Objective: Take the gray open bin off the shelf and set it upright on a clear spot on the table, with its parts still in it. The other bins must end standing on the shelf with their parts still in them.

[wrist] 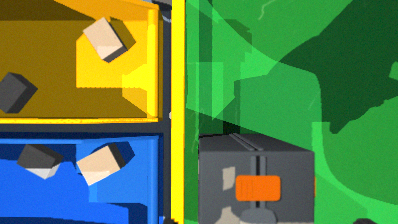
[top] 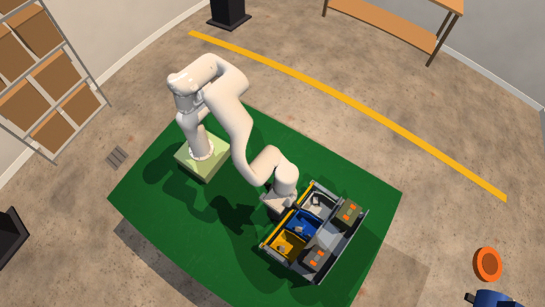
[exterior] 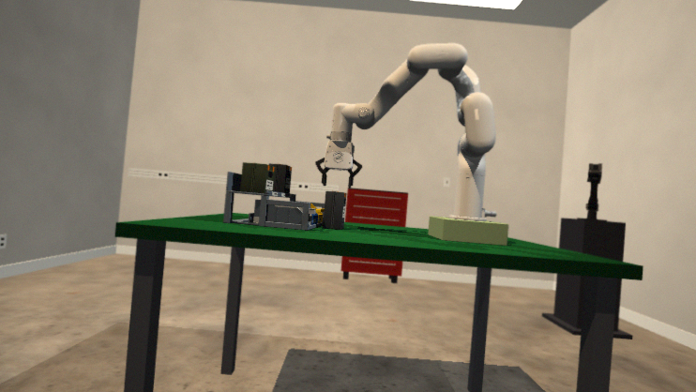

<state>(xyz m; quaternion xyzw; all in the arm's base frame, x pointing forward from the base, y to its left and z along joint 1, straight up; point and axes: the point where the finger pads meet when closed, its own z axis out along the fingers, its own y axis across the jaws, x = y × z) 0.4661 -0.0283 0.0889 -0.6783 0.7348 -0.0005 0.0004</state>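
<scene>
Now: the dark box 90 mm below my hand. Round my hand: yellow bar (100 mm below, 50 mm ahead); then blue bin (150 mm ahead, 120 mm below, 10 mm to the right); then shelf (180 mm ahead, 90 mm below, 10 mm to the right).
</scene>
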